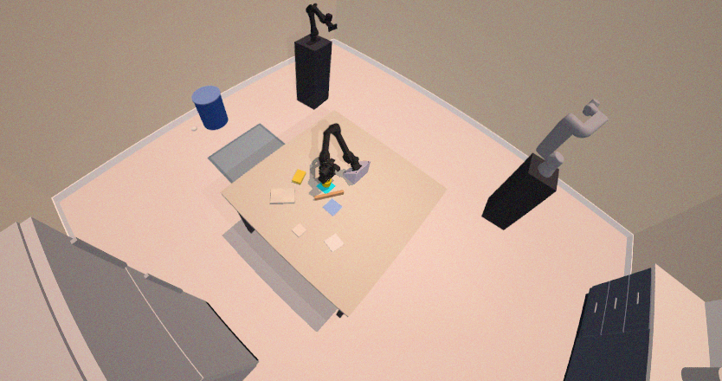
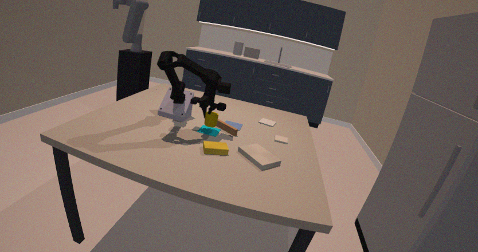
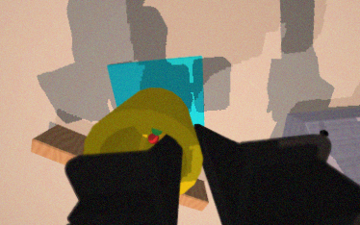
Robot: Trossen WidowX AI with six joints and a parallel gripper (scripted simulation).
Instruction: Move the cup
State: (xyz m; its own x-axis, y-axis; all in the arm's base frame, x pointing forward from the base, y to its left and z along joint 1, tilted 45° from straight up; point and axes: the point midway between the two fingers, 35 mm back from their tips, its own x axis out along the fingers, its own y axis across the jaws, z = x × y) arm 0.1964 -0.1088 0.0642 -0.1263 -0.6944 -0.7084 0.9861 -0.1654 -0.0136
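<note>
Now: the cyan pad 30 mm ahead of my gripper tip, 10 mm to the right of it and 70 mm below it. From my gripper tip the other things lie so: pale blue pad 140 mm ahead, 140 mm to the left, 70 mm below; yellow cup 20 mm ahead; wooden bar 90 mm ahead, 70 mm to the left, 60 mm below.
</note>
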